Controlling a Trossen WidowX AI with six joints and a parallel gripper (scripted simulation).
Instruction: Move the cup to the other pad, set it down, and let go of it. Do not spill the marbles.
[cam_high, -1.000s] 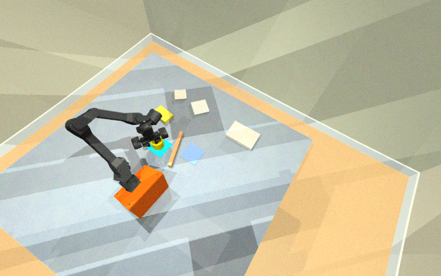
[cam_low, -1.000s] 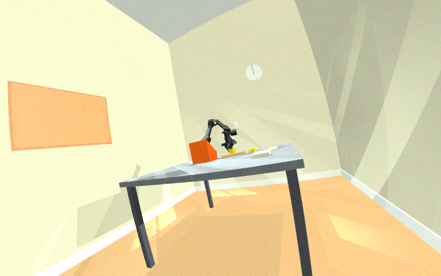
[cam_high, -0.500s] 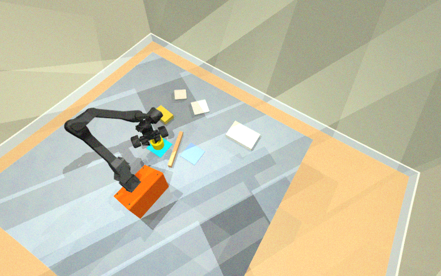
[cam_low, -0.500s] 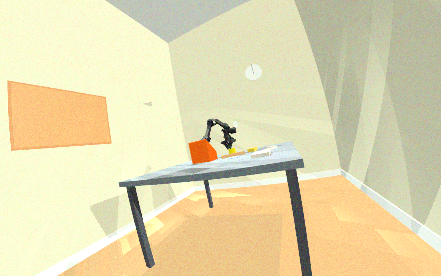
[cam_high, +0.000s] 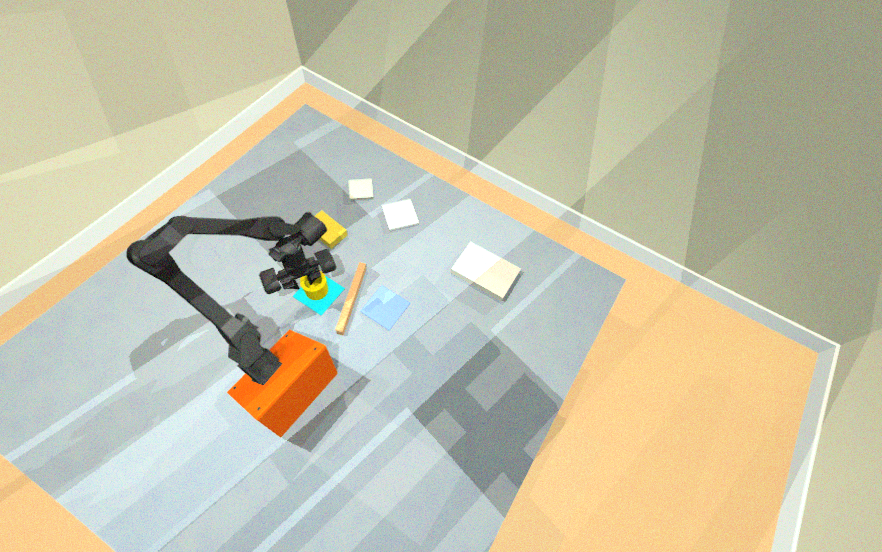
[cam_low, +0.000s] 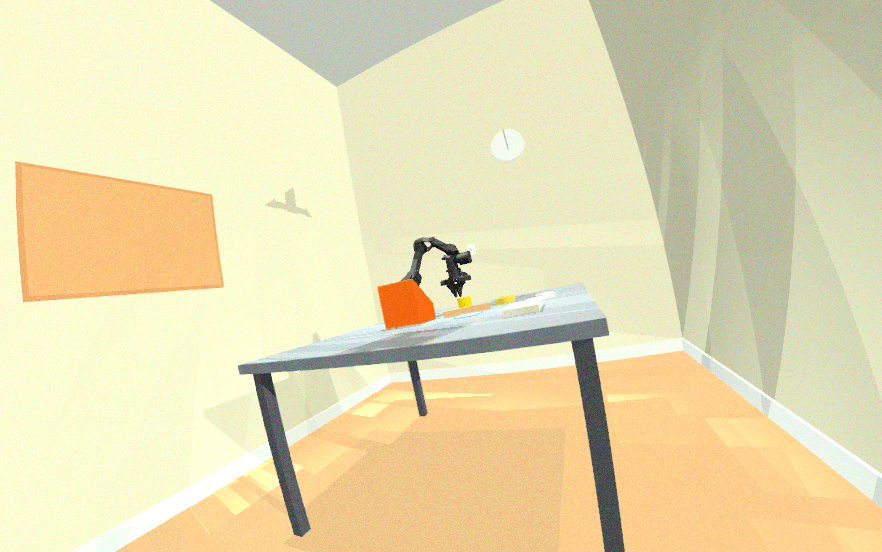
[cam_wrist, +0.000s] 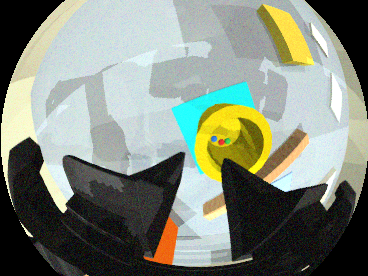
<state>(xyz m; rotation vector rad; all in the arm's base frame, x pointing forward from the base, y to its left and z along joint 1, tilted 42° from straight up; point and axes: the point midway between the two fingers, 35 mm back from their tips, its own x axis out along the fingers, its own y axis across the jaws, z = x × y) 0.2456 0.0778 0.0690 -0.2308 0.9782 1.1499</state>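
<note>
Right now the yellow cup is 2 cm ahead of my gripper tip, 1 cm to the right of it and 4 cm below it. Round my gripper tip: wooden stick 6 cm ahead, 11 cm to the right, 7 cm below; then cyan pad 3 cm ahead, 1 cm to the right, 9 cm below; then light blue pad 10 cm ahead, 20 cm to the right, 9 cm below.
</note>
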